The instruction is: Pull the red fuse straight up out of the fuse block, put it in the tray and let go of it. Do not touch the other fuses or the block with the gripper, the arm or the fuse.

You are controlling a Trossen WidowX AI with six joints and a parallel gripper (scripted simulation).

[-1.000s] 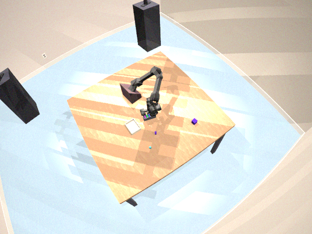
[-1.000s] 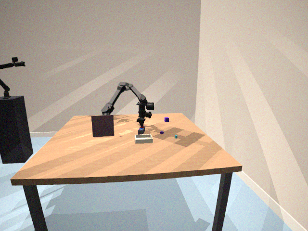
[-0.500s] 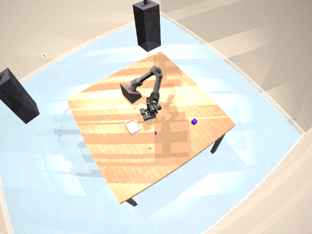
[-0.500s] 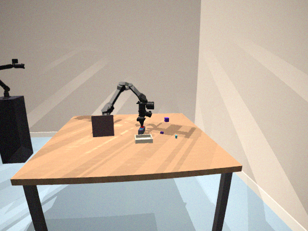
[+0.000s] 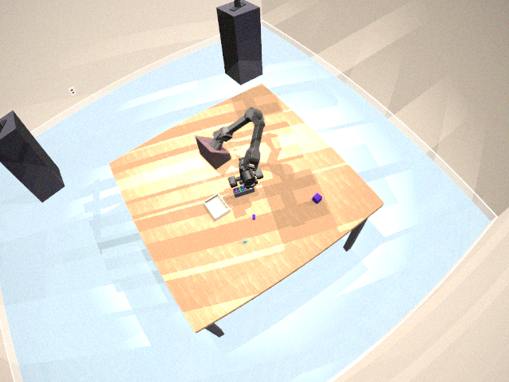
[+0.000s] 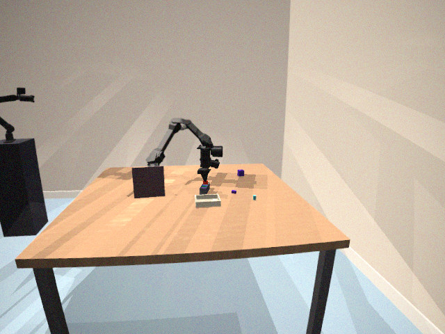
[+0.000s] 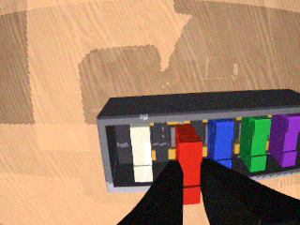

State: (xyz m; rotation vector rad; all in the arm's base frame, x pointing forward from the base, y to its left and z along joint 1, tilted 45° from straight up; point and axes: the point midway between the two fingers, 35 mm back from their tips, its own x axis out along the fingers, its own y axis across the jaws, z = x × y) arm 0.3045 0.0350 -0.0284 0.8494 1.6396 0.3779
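The white fuse lies 30 mm below my gripper tip, 20 mm to the left of it and 10 mm ahead of it. From my gripper tip the other things lie so: red fuse 10 mm below; blue fuse 30 mm below, 20 mm to the right, 10 mm behind; green fuse 40 mm to the right, 30 mm below, 10 mm behind.
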